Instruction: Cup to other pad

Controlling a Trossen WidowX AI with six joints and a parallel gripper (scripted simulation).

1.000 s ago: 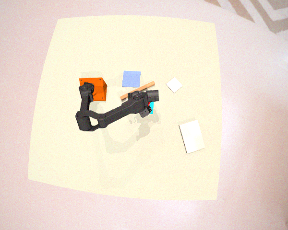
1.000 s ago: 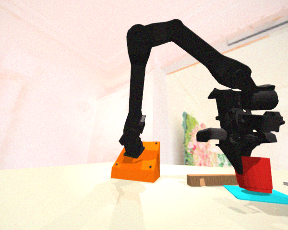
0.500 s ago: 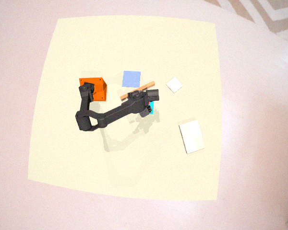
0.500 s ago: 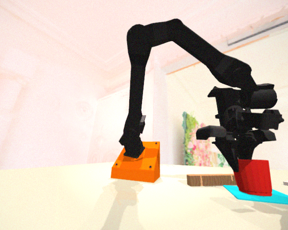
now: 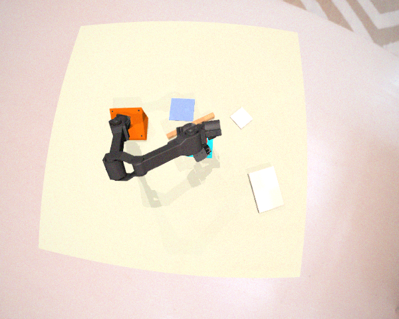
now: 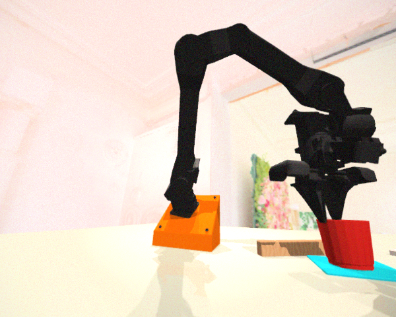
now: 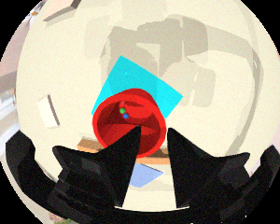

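The red cup is 30 mm below my gripper tip, 20 mm ahead of it and 10 mm to the left of it. From my gripper tip the other things lie so: wooden bar: 90 mm to the left, 70 mm below, 30 mm behind; then small white block: 190 mm ahead, 180 mm to the left, 60 mm below; then cyan pad: 80 mm below, 30 mm ahead, 20 mm to the left.
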